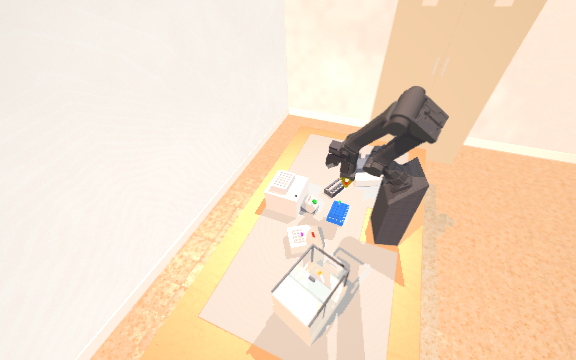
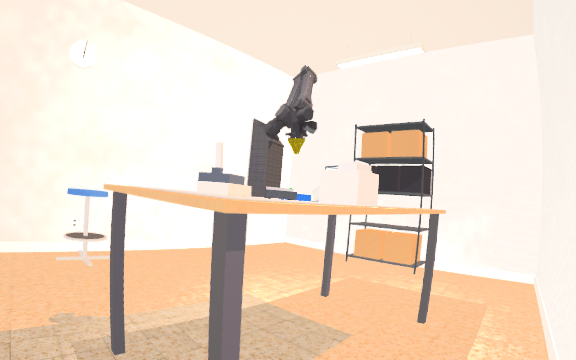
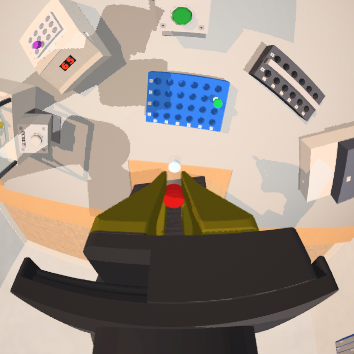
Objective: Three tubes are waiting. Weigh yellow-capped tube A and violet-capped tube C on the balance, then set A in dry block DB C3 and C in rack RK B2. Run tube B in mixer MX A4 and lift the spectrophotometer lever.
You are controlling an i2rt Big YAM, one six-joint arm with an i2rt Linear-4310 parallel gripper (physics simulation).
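Frame: origin at the arm's base, x ahead, y left, z up, level; metres.
Seen in the pictures: gripper, fingertip midpoint: (image 1: 345,186) (image 2: 296,154) (image 3: 173,178); arm's base at its link origin: (image 1: 401,178) (image 2: 268,132).
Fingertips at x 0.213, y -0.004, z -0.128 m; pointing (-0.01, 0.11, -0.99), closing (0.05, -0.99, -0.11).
Offsets run from my fingertips to a thing's top centre. "*": to the spot under its first point.
My gripper (image 1: 346,186) (image 2: 296,152) (image 3: 173,178) is shut on a red-capped tube {0.001 m ahead, 0.000 m left, 0.023 m up} (image 3: 174,196), held high above the table near the arm's base. The yellow-capped tube {0.014 m back, 0.402 m left, 0.124 m down} (image 1: 320,273) is inside the glass-sided balance {* 0.029 m ahead, 0.547 m left, 0.012 m down} (image 1: 298,296). The violet-capped tube {0.130 m ahead, 0.238 m left, 0.133 m down} (image 1: 302,234) (image 3: 37,45) stands in the white block {0.124 m ahead, 0.224 m left, 0.150 m down} (image 1: 291,242) (image 3: 82,57) with a red display reading 65. The blue rack {0.014 m ahead, 0.002 m left, 0.190 m down} (image 1: 338,214) (image 3: 175,95) holds a green-capped tube {0.021 m ahead, 0.047 m right, 0.166 m down} (image 1: 339,202) (image 3: 217,103). A dark two-row block {0.075 m ahead, 0.171 m right, 0.172 m down} (image 1: 330,191) (image 3: 277,70) lies beyond it. Which machine is the mixer or has the lever, I cannot tell.
A white box with a grid top {0.257 m ahead, 0.013 m left, 0.050 m down} (image 1: 285,200) (image 2: 345,186) stands on the far side from the arm's base. Beside it is a small device with a green button {0.145 m ahead, 0.013 m left, 0.145 m down} (image 1: 314,201) (image 3: 181,16). A white and dark instrument {0.051 m back, 0.361 m right, 0.118 m down} (image 1: 367,180) (image 2: 222,184) (image 3: 317,167) stands past the dark block.
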